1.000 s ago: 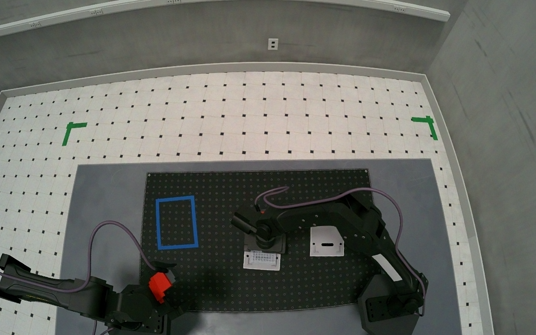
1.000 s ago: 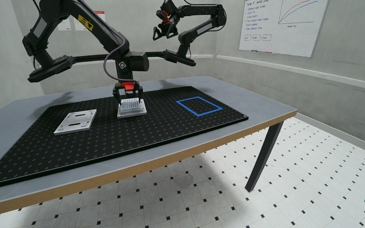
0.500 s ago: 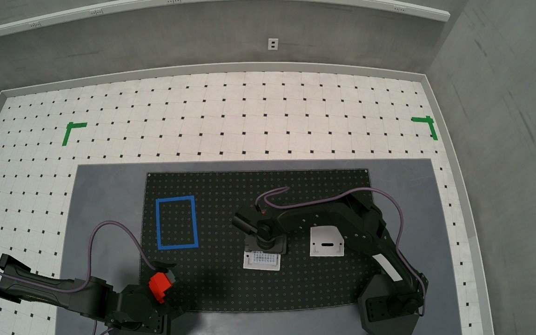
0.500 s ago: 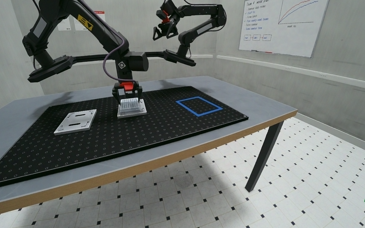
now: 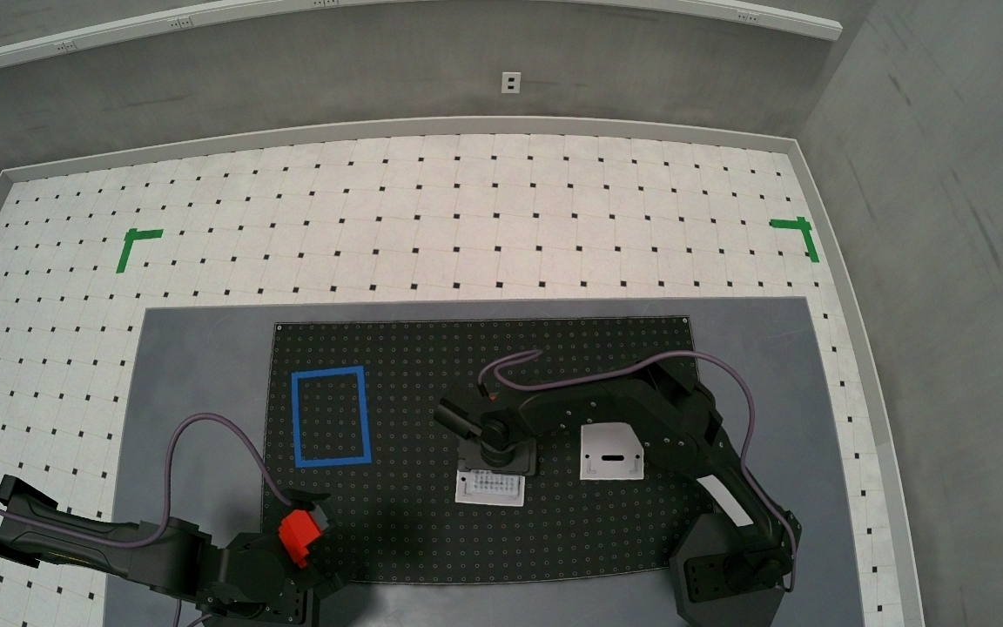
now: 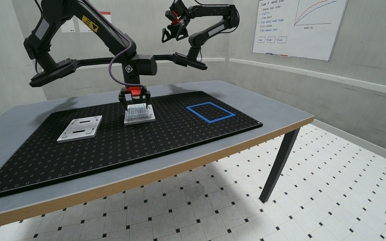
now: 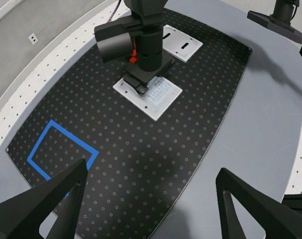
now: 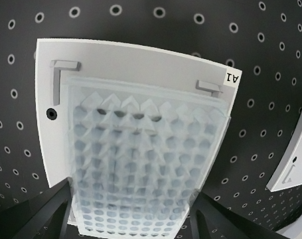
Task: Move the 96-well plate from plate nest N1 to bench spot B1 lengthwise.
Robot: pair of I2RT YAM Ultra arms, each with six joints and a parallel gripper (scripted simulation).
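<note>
The clear 96-well plate is 1 cm below my right hand. Also, from my right hand: white plate nest: 1 cm ahead, 1 cm to the left, 2 cm below.
</note>
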